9 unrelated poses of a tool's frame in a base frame.
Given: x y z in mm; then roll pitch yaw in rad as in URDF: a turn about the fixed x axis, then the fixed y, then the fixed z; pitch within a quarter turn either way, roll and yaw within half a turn.
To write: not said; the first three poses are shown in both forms.
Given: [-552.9 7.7 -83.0 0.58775 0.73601 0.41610]
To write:
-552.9 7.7 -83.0
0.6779 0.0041 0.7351
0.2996 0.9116 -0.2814
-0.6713 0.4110 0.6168

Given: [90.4 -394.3 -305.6 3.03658 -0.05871 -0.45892]
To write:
90.4 -394.3 -305.6
0.8950 -0.4461 0.0059
-0.4422 -0.8889 -0.1198
0.0587 0.1046 -0.9928

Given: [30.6 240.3 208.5 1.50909 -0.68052 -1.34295]
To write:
30.6 240.3 208.5
0.1756 -0.0818 -0.9811
-0.7572 0.6257 -0.1877
0.6292 0.7758 0.0479

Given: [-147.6 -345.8 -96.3 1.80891 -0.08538 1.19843]
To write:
-147.6 -345.8 -96.3
0.3625 0.1896 0.9125
0.9281 -0.1630 -0.3348
0.0853 0.9682 -0.2350

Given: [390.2 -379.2 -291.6 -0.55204 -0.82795 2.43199]
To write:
390.2 -379.2 -291.6
-0.5131 -0.8478 0.1341
0.4407 -0.3943 -0.8064
0.7365 -0.3547 0.5759

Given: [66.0 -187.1 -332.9 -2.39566 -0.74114 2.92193]
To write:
66.0 -187.1 -332.9
-0.7200 -0.2871 -0.6318
0.1607 0.8166 -0.5543
0.6751 -0.5006 -0.5418

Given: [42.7 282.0 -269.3 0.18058 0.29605 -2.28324]
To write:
42.7 282.0 -269.3
-0.6252 0.7102 -0.3235
-0.7238 -0.6827 -0.0998
-0.2917 0.1718 0.9409

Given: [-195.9 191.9 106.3 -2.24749 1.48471 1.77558]
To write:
-195.9 191.9 106.3
-0.0175 0.7711 -0.6365
0.0842 -0.6332 -0.7694
-0.9963 -0.0670 -0.0538

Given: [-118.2 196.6 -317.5 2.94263 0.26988 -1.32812]
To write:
-118.2 196.6 -317.5
0.2316 -0.9389 -0.2547
-0.9356 -0.2867 0.2062
-0.2666 0.1905 -0.9448

